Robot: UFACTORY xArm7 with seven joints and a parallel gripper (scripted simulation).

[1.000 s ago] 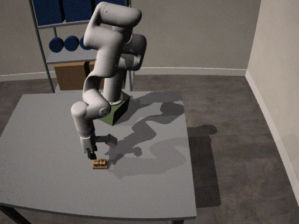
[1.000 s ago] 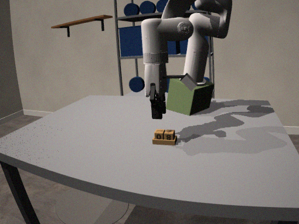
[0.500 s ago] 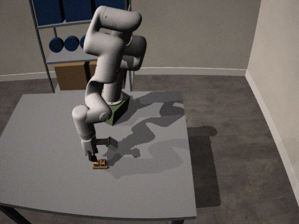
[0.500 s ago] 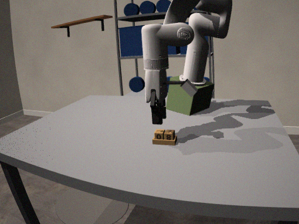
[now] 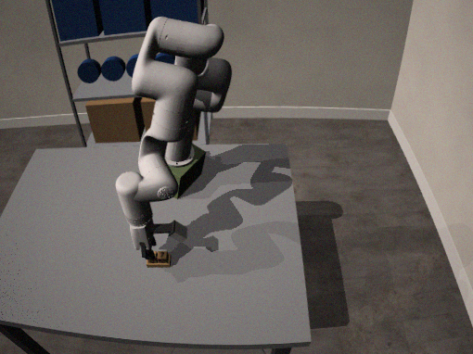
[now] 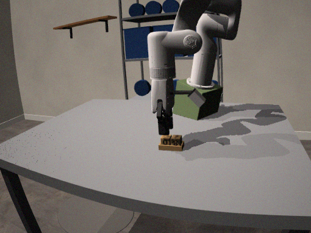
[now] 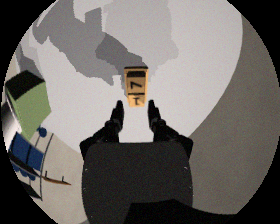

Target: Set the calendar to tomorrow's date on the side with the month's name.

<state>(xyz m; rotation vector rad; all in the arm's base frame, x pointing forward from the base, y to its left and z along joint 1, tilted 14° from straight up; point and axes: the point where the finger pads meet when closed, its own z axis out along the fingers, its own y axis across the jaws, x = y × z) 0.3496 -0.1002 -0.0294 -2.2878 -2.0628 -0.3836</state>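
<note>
Right now my hand is 5 cm above the cube. Also, from my hand: wooden calendar tray 6 cm below, 2 cm to the left.
</note>
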